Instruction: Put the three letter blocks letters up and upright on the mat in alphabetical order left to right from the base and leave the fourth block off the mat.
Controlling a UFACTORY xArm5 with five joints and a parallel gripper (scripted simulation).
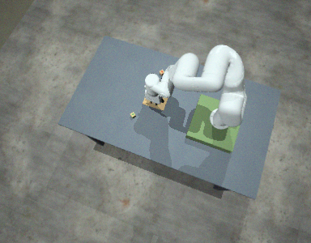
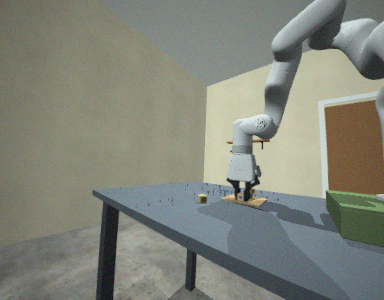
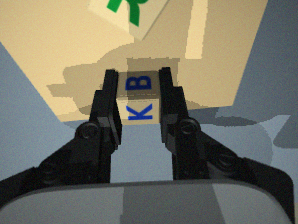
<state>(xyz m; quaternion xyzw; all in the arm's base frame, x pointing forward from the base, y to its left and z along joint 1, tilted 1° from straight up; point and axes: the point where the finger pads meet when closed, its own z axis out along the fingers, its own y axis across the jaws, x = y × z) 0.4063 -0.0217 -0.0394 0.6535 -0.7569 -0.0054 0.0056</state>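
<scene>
My hand is 40 mm to the left of the mat and 20 mm above it. Round my hand: block: 100 mm ahead, 120 mm to the left, 10 mm below.
</scene>
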